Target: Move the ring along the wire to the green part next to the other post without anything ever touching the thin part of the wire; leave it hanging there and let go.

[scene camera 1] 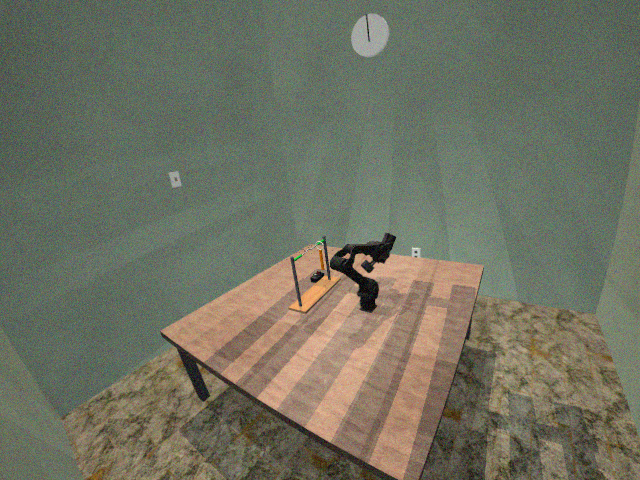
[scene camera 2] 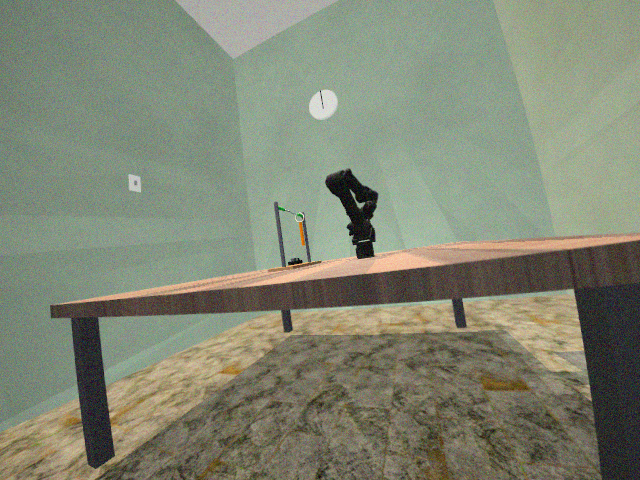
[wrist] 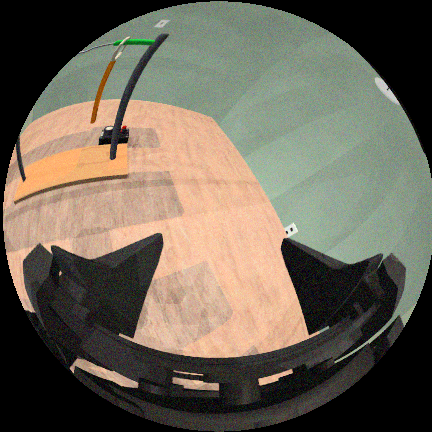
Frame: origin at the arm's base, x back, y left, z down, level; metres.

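Where they show: gripper, fingertip midpoint: (scene camera 1: 372,258) (wrist: 224,242); arm's base, link origin: (scene camera 1: 368,307) (scene camera 2: 366,257).
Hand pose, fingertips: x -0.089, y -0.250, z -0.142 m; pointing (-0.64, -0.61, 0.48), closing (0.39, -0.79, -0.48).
Things, the pixels of their top centre, and the offset from my fingertips. "spot": a spot on its surface instead. Level surfaces: height alone.
- pale ring, surface spot: (scene camera 2: 295,217) spot: dx -0.261, dy +0.147, dz -0.111 m
- dark post, top centre: (scene camera 2: 302,211) (scene camera 1: 323,235) dx -0.244, dy +0.088, dz -0.145 m
- green part, surface spot: (scene camera 2: 281,209) (scene camera 1: 297,259) spot: dx -0.221, dy +0.351, dz -0.115 m
- wooden base board, top centre: (wrist: 57,166) (scene camera 2: 298,264) (scene camera 1: 316,291) dx -0.233, dy +0.238, dz +0.130 m
- table, surface height: dz +0.142 m
- small black box, top centre: (wrist: 115,127) (scene camera 2: 294,258) (scene camera 1: 316,273) dx -0.323, dy +0.099, dz +0.097 m
The pale ring (scene camera 2: 295,217) (wrist: 118,56) hangs at the inner end of the green part (wrist: 140,42) beside one dark post (scene camera 1: 326,263) (scene camera 2: 308,242) (wrist: 131,87). Its orange handle (scene camera 1: 321,259) (scene camera 2: 302,233) (wrist: 102,92) points down. The thin wire (wrist: 97,47) runs from there to the green part (scene camera 1: 298,257) (scene camera 2: 281,209) at the other post (scene camera 1: 295,281) (scene camera 2: 280,232) (wrist: 20,160), which shows partly in the wrist view. My gripper (wrist: 224,242) is open and empty, well apart from the ring and handle. My arm largely hides it in scene camera 2.
The posts stand on a wooden base board (scene camera 1: 310,299) (wrist: 65,167) on the table (scene camera 1: 258,356) (wrist: 200,150). A small black box (scene camera 1: 316,276) (scene camera 2: 294,261) (wrist: 106,137) sits behind the board; in the wrist view it has a red spot. My arm's base stands to the right of the board in scene camera 1.
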